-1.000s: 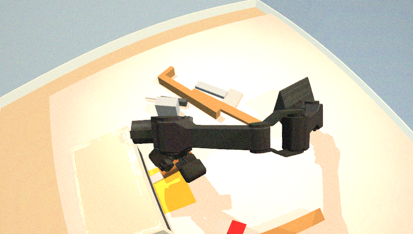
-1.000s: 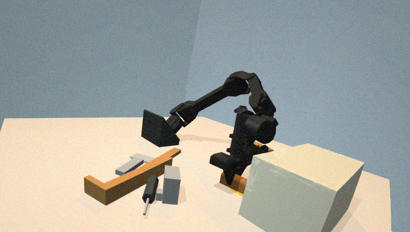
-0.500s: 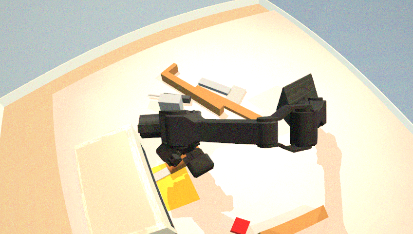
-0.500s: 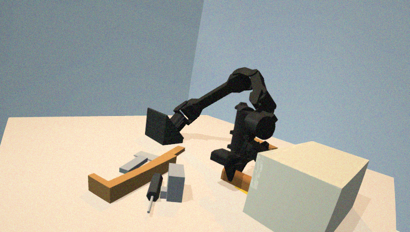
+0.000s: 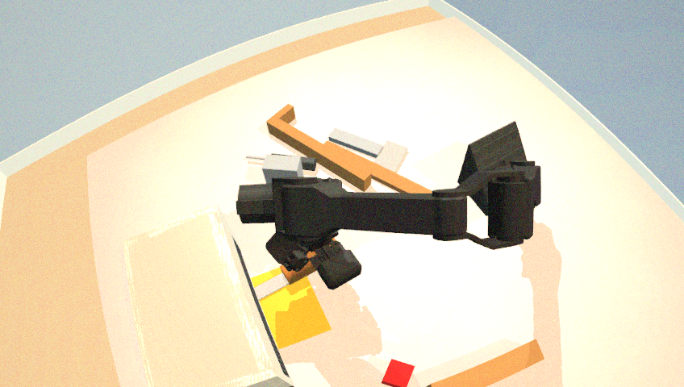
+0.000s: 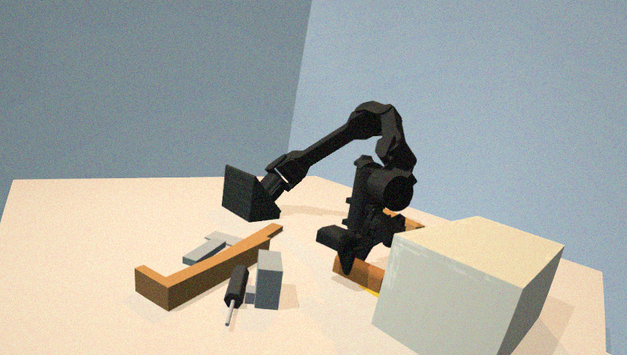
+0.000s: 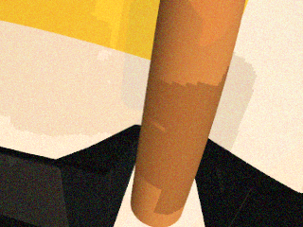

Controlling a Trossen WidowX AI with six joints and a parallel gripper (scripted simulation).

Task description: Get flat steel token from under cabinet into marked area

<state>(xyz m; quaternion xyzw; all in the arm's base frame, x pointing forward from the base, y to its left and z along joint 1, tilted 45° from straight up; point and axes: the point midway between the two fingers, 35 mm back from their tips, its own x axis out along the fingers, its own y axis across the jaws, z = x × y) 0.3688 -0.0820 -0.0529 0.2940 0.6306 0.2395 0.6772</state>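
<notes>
Right now the long orange bar is 21 cm behind my gripper tip and 8 cm to the right of it. Also, from my gripper tip: dark-handled pin tool 4 cm behind, 25 cm to the right; small grey cube 4 cm behind, 22 cm to the right; grey block 4 cm behind, 19 cm to the right, 3 cm above.
</notes>
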